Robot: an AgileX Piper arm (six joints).
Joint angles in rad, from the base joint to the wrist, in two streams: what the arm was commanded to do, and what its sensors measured. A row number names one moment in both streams.
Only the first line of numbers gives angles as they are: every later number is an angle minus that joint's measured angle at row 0.
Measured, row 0:
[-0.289 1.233 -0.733 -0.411 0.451 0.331]
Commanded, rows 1 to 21:
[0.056 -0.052 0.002 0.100 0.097 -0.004]
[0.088 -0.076 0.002 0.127 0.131 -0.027]
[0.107 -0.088 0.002 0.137 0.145 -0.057]
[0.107 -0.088 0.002 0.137 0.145 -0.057]
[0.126 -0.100 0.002 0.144 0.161 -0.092]
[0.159 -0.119 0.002 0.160 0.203 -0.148]
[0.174 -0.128 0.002 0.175 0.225 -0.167]
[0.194 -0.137 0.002 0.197 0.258 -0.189]
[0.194 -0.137 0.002 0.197 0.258 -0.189]
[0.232 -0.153 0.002 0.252 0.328 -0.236]
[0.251 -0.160 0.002 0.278 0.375 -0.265]
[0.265 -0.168 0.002 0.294 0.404 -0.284]
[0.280 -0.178 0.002 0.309 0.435 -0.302]
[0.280 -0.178 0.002 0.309 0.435 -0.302]
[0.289 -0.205 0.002 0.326 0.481 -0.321]
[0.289 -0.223 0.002 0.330 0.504 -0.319]
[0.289 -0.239 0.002 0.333 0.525 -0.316]
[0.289 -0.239 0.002 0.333 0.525 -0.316]
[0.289 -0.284 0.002 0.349 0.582 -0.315]
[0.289 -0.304 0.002 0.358 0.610 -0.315]
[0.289 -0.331 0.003 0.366 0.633 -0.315]
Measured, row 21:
[0.286 -0.271 0.000 0.343 0.560 -0.308]
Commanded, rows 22 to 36:
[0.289 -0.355 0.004 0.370 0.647 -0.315]
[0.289 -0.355 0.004 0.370 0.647 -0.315]
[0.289 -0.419 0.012 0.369 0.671 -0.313]
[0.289 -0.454 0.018 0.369 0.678 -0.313]
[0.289 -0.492 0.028 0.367 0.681 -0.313]
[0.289 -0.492 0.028 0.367 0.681 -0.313]
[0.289 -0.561 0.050 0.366 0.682 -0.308]
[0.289 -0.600 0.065 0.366 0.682 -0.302]
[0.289 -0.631 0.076 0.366 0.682 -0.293]
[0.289 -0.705 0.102 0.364 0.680 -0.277]
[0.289 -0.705 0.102 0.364 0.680 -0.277]
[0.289 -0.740 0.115 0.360 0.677 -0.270]
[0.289 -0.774 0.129 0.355 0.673 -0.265]
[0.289 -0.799 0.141 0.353 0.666 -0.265]
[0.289 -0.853 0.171 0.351 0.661 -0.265]
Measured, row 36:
[0.286 -0.791 0.135 0.362 0.669 -0.271]
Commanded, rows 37 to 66:
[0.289 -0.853 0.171 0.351 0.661 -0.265]
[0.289 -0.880 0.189 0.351 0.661 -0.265]
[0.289 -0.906 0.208 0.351 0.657 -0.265]
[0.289 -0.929 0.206 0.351 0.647 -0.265]
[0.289 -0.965 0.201 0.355 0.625 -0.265]
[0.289 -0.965 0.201 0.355 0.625 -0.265]
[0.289 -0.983 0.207 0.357 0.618 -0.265]
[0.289 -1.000 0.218 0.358 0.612 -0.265]
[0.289 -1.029 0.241 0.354 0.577 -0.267]
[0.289 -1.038 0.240 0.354 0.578 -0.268]
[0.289 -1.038 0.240 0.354 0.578 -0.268]
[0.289 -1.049 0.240 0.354 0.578 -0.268]
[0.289 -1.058 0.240 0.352 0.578 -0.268]
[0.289 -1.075 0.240 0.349 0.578 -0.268]
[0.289 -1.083 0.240 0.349 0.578 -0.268]
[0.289 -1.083 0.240 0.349 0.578 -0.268]
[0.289 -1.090 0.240 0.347 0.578 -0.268]
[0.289 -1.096 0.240 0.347 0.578 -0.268]
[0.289 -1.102 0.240 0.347 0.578 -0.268]
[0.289 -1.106 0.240 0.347 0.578 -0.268]
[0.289 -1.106 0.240 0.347 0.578 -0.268]
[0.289 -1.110 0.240 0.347 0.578 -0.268]
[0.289 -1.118 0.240 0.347 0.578 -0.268]
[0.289 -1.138 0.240 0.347 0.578 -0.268]
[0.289 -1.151 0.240 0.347 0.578 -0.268]
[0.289 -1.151 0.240 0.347 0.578 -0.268]
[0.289 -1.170 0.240 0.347 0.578 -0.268]
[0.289 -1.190 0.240 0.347 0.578 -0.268]
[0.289 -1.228 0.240 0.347 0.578 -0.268]
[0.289 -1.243 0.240 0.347 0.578 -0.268]
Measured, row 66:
[0.286 -1.196 0.237 0.358 0.586 -0.267]
